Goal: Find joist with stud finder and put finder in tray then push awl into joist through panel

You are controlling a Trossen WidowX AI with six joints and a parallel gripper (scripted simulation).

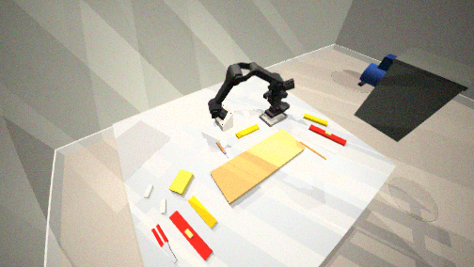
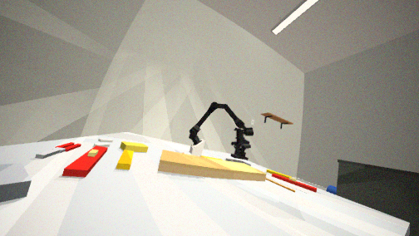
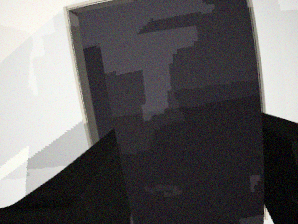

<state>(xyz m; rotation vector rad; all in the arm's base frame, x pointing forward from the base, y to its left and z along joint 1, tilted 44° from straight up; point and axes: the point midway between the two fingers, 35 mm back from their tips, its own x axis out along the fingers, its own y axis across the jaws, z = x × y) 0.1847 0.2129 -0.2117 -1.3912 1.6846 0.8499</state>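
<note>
My gripper tip is 1 cm to the left of the grey-framed tray and 6 cm above it. From my gripper tip the other things lie so: stud finder 2 cm to the right, 2 cm above; then awl 45 cm to the right, 7 cm below; then orange pencil 34 cm ahead, 5 cm to the right, 7 cm below.
</note>
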